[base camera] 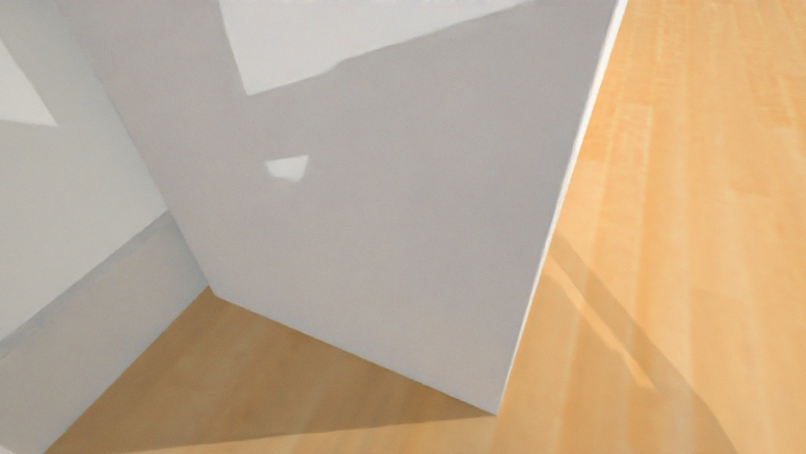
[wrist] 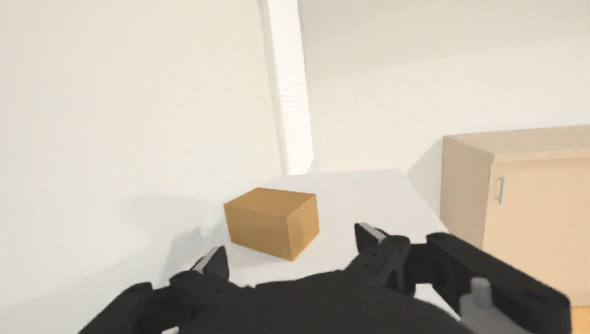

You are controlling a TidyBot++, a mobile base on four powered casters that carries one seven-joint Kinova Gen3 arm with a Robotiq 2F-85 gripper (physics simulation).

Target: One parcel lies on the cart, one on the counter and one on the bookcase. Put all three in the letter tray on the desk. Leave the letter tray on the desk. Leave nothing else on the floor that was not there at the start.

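Frame: origin at the arm's base, x ahead, y left, z up, level; centimetres.
Seen in the pictures: gripper, between the fingertips: [wrist: 292, 248].
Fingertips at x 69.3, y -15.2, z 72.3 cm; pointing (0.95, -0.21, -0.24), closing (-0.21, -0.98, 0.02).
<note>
A point is followed by its place in that frame.
A brown box-shaped parcel [wrist: 272, 222] @[y -15.3, x 77.2, z 70.4 cm] lies on a white top surface [wrist: 365, 200] @[y -30.7, x 84.7, z 66.4 cm], near the wall side, in the wrist view. My gripper [wrist: 292, 248] @[y -15.2, x 69.3, z 72.3 cm] is open, with nothing between its fingers. The parcel shows beyond the fingertips, between the two fingers and nearer the left one. Whether the white surface is the bookcase top or another piece cannot be told for certain. The letter tray and the other parcels do not show in these views.
A pale wood cabinet [wrist: 540, 200] @[y -144.3, x 114.8, z 27.3 cm] with a metal handle stands at the right in the wrist view. A light wall [wrist: 150, 100] @[y -4.9, x 86.9, z 84.1 cm] runs along the left. In the base camera view a large white side panel [base camera: 394, 197] @[y 0.1, x 28.5, z -20.5 cm] stands close, on the wooden floor [base camera: 676, 225] @[y -30.6, x 43.5, z -39.6 cm].
</note>
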